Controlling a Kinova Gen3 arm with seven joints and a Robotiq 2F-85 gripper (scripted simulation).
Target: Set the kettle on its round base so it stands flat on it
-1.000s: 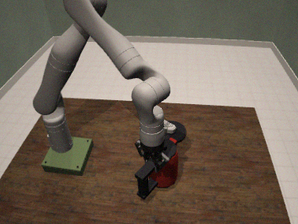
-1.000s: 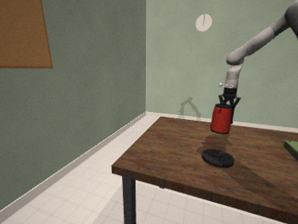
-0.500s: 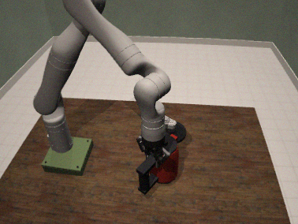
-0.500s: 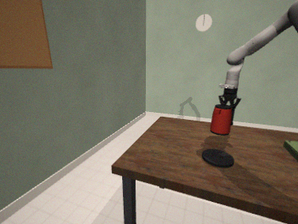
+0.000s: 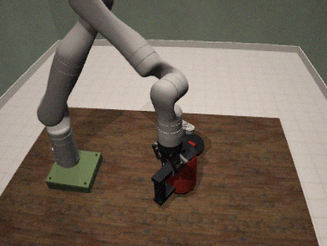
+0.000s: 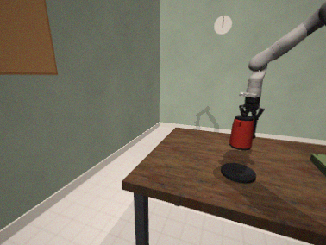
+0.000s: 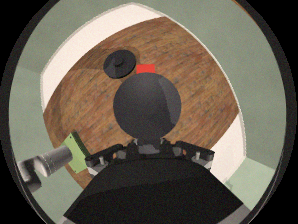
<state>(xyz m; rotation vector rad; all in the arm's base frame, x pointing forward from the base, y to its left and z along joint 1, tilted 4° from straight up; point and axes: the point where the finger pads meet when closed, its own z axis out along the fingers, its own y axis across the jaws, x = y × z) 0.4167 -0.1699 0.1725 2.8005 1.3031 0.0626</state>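
My gripper is now 2 cm short of the red kettle, 2 cm to the right of it and 5 cm above it. From my hand the other things lie so: round base (9 cm ahead, 28 cm to the left, 18 cm below).
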